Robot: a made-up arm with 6 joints. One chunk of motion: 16 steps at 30 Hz.
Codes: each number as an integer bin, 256 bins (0 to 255) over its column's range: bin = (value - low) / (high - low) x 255, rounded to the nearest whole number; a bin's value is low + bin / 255 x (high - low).
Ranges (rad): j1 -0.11..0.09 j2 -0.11..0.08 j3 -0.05..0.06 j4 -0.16..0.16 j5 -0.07..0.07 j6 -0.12..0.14
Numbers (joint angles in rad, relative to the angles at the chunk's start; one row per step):
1: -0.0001 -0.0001 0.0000 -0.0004 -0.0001 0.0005
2: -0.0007 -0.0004 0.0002 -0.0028 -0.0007 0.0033
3: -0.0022 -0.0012 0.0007 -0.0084 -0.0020 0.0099
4: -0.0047 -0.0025 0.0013 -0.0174 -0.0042 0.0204
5: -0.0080 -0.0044 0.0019 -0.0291 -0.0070 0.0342
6: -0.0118 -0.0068 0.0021 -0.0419 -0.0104 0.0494
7: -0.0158 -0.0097 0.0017 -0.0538 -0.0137 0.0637
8: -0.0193 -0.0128 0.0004 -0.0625 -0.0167 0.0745
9: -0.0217 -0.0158 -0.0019 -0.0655 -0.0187 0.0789
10: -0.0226 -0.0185 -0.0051 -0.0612 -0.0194 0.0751
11: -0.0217 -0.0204 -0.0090 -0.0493 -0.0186 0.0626
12: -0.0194 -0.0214 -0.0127 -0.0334 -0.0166 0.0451
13: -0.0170 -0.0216 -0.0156 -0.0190 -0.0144 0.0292
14: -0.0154 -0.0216 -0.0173 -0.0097 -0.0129 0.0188
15: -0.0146 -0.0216 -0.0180 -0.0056 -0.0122 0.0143
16: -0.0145 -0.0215 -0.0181 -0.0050 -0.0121 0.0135
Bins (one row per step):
1: 140 147 116 127 127 118
2: 139 147 116 125 126 121
3: 137 146 118 121 124 127
4: 134 144 119 114 120 138
5: 130 142 120 104 115 151
6: 125 139 121 94 109 166
7: 120 135 120 85 103 180
8: 116 130 117 78 97 191
9: 113 126 112 75 93 195
10: 111 123 104 79 92 191
11: 113 120 95 88 94 179
12: 116 119 86 101 97 162
13: 119 119 80 112 101 146
14: 121 119 76 120 104 136
15: 122 119 74 123 105 132
16: 122 119 74 124 105 131

